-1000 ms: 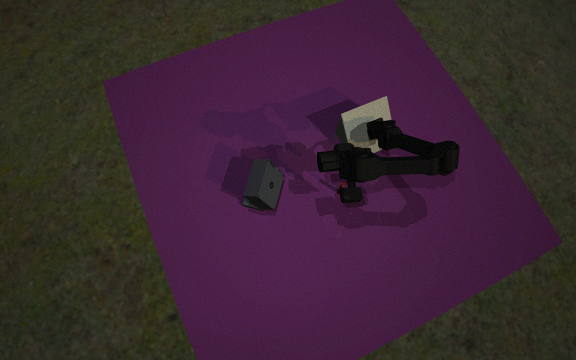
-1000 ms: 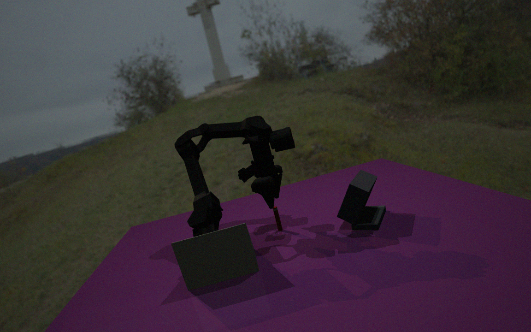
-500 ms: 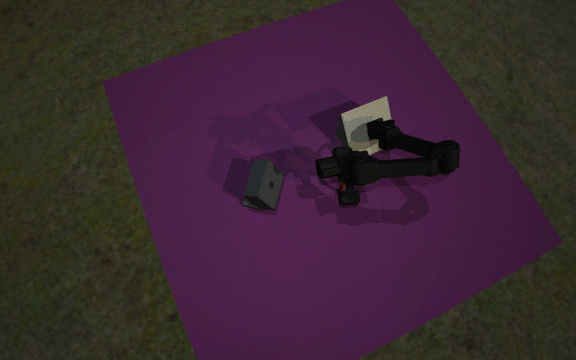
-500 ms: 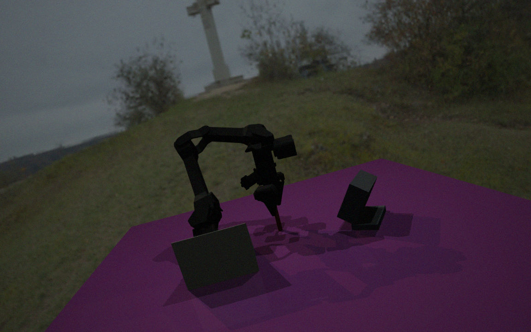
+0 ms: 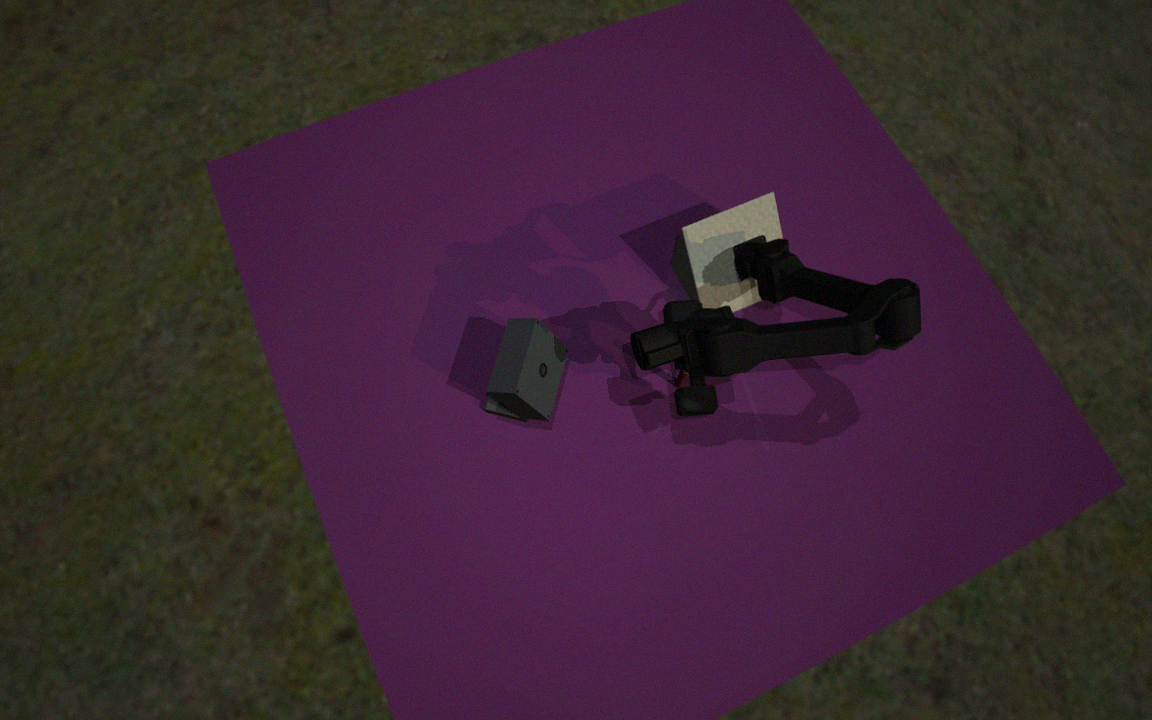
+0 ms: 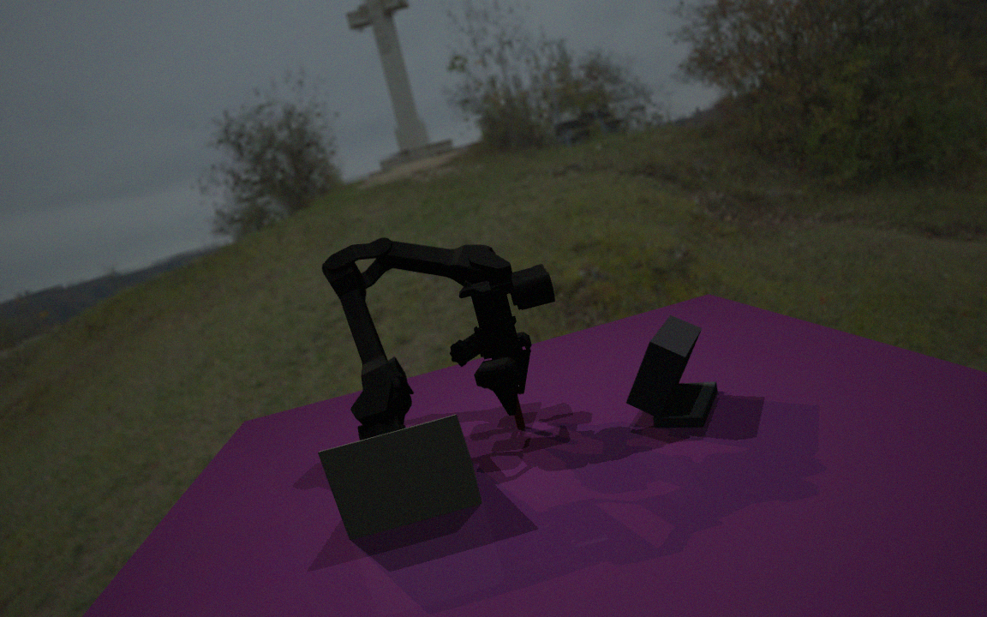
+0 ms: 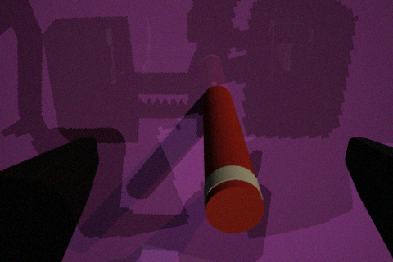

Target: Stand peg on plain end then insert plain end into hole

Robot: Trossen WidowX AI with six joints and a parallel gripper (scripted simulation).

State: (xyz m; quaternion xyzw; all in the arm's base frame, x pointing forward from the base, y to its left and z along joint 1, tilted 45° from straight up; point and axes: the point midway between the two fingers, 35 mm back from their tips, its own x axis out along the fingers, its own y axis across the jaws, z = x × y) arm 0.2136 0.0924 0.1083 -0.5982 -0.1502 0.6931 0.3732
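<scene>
The red peg is 10 mm above my gripper tip. Also, from my gripper tip: grey sloped panel: 230 mm ahead, 100 mm to the right, 30 mm above; dark foot: 250 mm ahead, 120 mm to the right, 40 mm below.
</scene>
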